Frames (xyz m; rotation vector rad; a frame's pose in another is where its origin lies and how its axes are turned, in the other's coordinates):
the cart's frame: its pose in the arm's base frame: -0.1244 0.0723 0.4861 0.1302 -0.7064 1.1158
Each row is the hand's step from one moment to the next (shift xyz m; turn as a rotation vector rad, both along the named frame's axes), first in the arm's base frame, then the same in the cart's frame.
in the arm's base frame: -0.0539 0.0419 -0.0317 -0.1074 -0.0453 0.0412
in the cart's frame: 0.0008 0.0730 -0.0184 -0.0380 0.0612 0.1005
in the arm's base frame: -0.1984 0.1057 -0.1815 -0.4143 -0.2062 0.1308
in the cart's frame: -0.0724 0.2623 -0.0970 -0.1874 0.2284 0.3795
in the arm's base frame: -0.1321 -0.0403 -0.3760 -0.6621 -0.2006 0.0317
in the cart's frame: -0.2819 0.1865 -0.2149 -0.3020 0.4672 0.4125
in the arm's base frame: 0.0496 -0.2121 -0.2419 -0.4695 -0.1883 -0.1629
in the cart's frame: -0.2924 -0.0801 -0.1184 -0.3573 0.3556 0.1683
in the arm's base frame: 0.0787 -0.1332 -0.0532 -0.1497 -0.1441 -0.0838
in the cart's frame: -0.1147 -0.1151 -0.0192 -0.1976 0.0828 0.0654
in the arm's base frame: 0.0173 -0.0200 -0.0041 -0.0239 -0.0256 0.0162
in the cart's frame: -0.0136 -0.0229 -0.0023 -0.0164 0.0048 0.0346
